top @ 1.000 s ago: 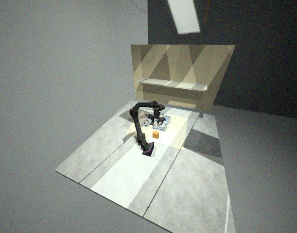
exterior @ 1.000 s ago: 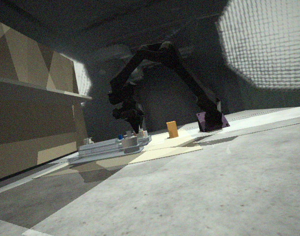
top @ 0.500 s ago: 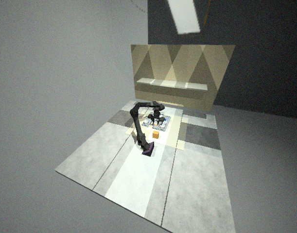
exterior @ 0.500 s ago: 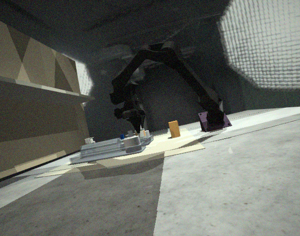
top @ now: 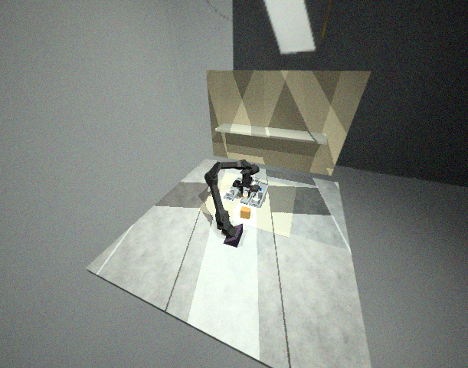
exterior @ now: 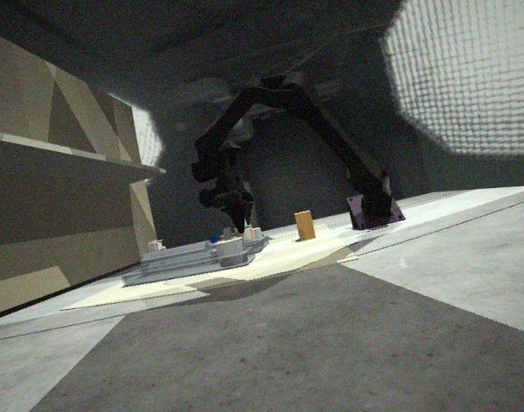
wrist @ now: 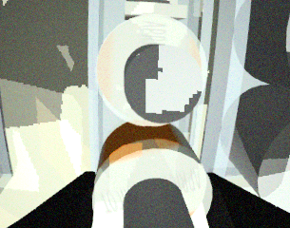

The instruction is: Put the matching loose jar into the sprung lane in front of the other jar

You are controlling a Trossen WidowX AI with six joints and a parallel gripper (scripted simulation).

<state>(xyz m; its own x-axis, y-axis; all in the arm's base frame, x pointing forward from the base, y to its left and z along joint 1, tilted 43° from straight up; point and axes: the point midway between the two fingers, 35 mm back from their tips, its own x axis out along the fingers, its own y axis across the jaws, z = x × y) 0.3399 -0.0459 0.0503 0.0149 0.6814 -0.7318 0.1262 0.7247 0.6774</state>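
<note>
Right now the cream mat is 5 cm ahead of my gripper tip, 3 cm to the right of it and 6 cm below it. The rest, counted from my gripper tip: beige shelf wall (61 cm ahead, 8 cm to the right, 34 cm above).
</note>
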